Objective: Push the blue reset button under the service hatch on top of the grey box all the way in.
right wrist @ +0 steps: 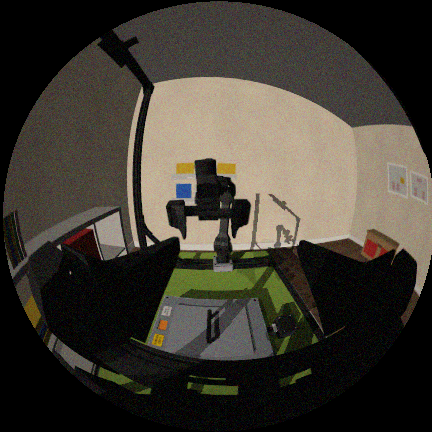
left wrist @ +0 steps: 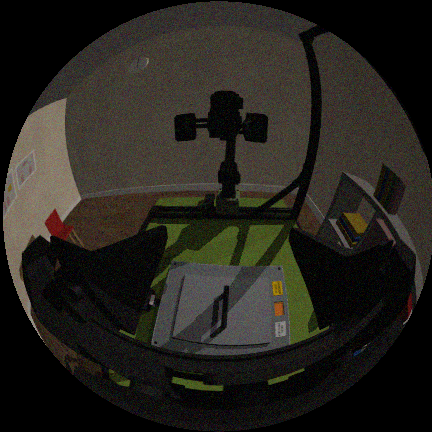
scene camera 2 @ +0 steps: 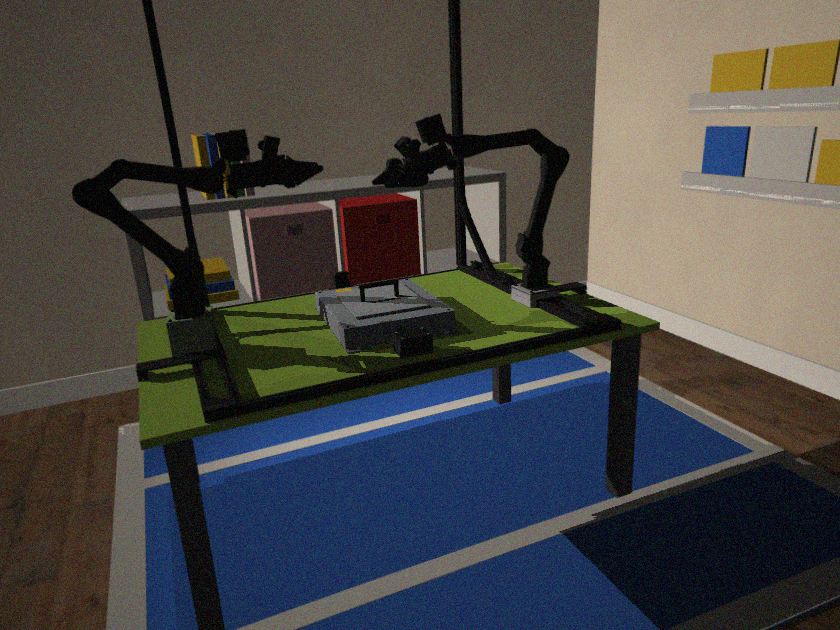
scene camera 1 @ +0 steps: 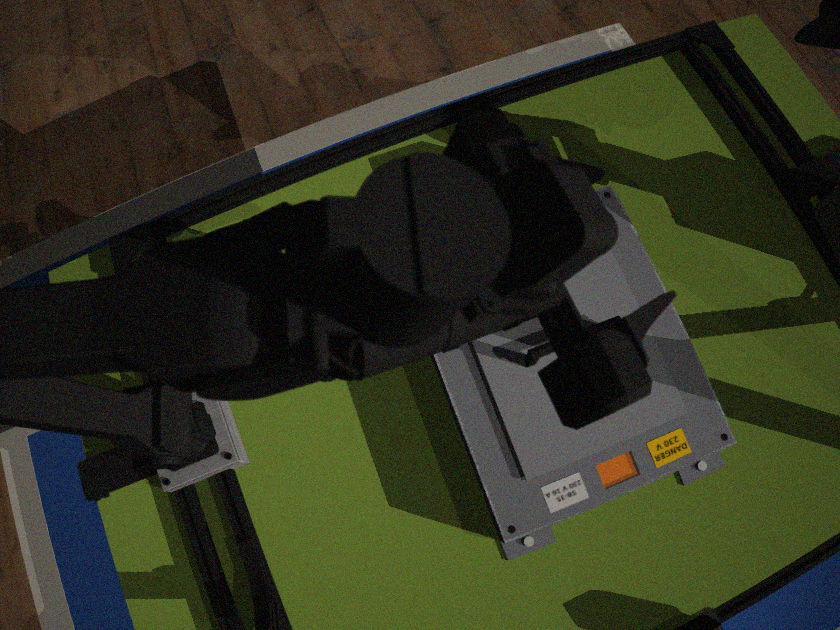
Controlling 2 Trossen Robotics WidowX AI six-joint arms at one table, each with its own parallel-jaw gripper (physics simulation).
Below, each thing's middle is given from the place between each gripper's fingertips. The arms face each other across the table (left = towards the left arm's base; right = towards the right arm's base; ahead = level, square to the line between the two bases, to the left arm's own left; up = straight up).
Scene:
The service hatch (scene camera 1: 510, 359) lies 40 mm behind my right hand, 120 mm to the left of it and 350 mm below it.
Now: the service hatch 29 cm below my left hand and 3 cm to the right of it.

